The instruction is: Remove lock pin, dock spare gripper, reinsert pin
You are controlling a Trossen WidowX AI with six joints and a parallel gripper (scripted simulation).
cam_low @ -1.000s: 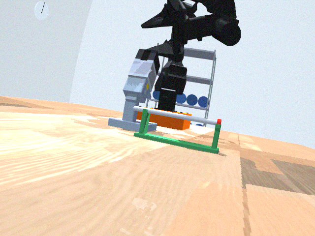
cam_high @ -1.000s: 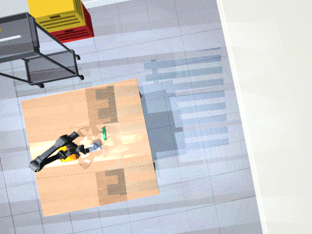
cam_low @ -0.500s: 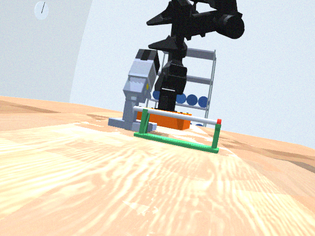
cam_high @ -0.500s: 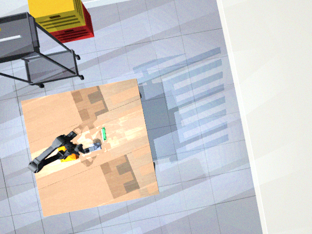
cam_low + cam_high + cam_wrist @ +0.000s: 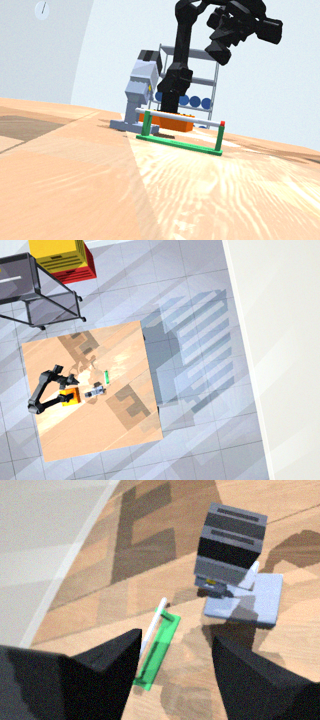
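Right now my gripper tip is 160 mm short of the green cradle and 200 mm above it. Round my gripper tip: spare gripper: 40 mm ahead, 120 mm to the right, 100 mm below; then mount: 50 mm ahead, 120 mm to the right, 170 mm below.
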